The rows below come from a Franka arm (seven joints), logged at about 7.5 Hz.
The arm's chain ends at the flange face. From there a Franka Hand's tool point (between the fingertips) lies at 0.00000 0.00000 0.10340 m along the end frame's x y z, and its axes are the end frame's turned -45 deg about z.
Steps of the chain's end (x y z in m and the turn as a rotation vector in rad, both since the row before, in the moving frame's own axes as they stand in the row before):
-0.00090, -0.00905, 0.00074, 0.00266, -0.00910, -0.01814
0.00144, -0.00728, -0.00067, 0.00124, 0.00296, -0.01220
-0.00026, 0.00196, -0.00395, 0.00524, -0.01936, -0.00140
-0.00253, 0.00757, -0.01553, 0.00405, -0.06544, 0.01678
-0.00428, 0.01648, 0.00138, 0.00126, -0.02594, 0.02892
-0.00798, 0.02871, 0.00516, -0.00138, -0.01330, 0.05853
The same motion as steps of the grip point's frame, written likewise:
0.00528, -0.00789, 0.00074, 0.00832, -0.00455, -0.01814
0.00647, -0.00401, -0.00067, -0.00122, 0.00297, -0.01220
-0.00260, -0.00060, -0.00397, 0.01739, -0.00998, -0.00140
-0.01158, -0.00155, -0.01575, 0.04914, -0.04341, 0.01678
-0.01645, 0.00661, 0.00135, 0.01923, -0.01745, 0.02892
-0.02699, 0.01376, 0.00515, 0.00843, -0.01038, 0.05853

